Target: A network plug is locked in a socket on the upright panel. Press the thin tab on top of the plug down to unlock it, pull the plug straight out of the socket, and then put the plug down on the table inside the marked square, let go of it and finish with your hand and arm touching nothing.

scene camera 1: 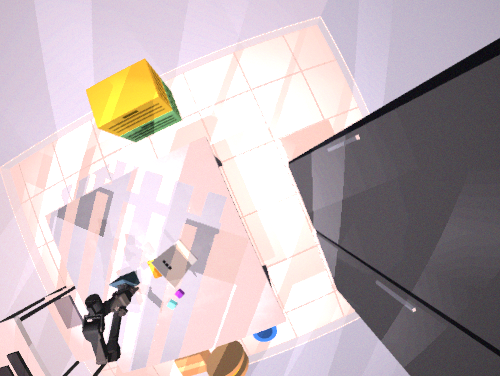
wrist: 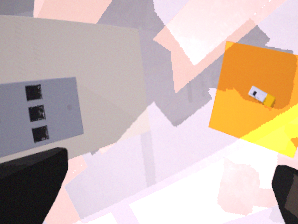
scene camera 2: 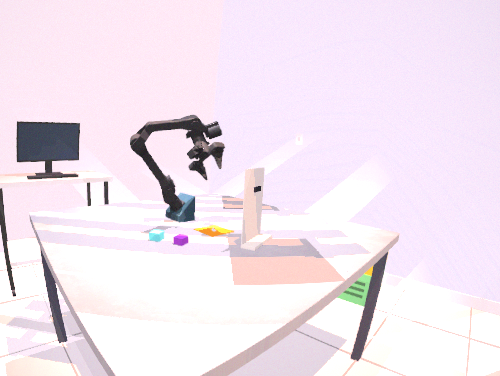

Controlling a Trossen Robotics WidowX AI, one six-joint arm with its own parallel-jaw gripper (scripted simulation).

Note:
The gripper [scene camera 2: 213, 174] is open, holding nothing. Further things: an upright panel [scene camera 1: 173, 264].
The gripper also shows in the wrist view [wrist: 172, 169]. The upright panel shows as well in the wrist view [wrist: 81, 86].

